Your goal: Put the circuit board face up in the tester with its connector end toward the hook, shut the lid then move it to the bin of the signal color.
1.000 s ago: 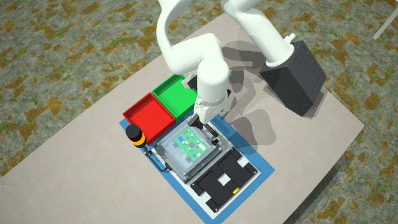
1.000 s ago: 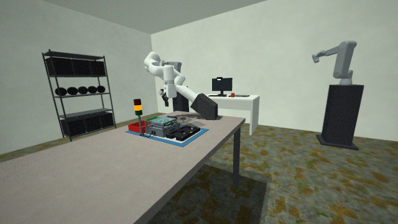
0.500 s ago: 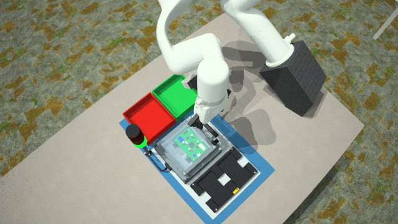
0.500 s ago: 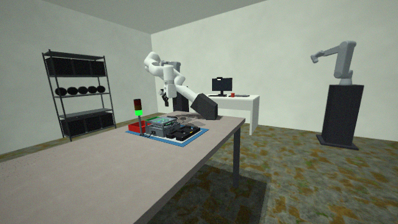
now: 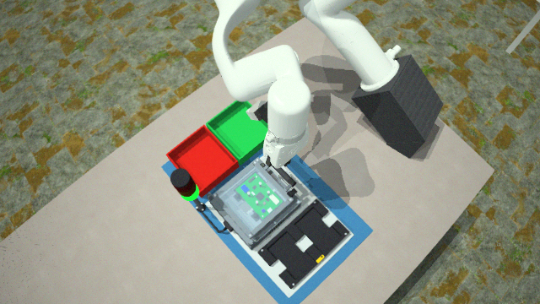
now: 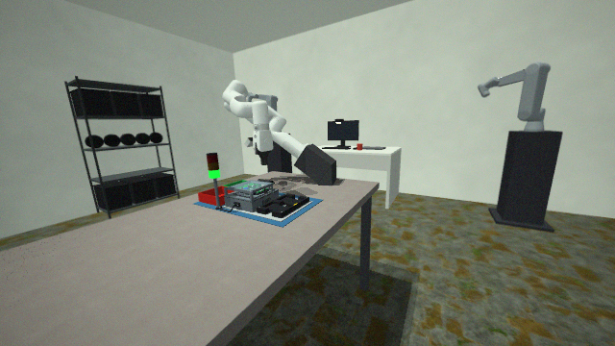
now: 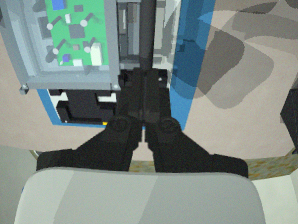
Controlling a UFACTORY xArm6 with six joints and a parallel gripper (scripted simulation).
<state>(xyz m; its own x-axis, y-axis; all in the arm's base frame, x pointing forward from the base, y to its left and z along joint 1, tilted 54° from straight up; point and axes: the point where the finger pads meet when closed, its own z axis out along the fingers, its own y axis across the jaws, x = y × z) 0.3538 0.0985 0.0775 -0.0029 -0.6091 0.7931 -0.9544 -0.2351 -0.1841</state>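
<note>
The black latch hook is 2 cm ahead of my hand, 6 cm to the left of it and 11 cm below it. Also, from my hand: green circuit board: 8 cm ahead, 12 cm below; then tester lid: 9 cm ahead, 11 cm below; then green bin: 2 cm behind, 20 cm to the right, 18 cm below.
</note>
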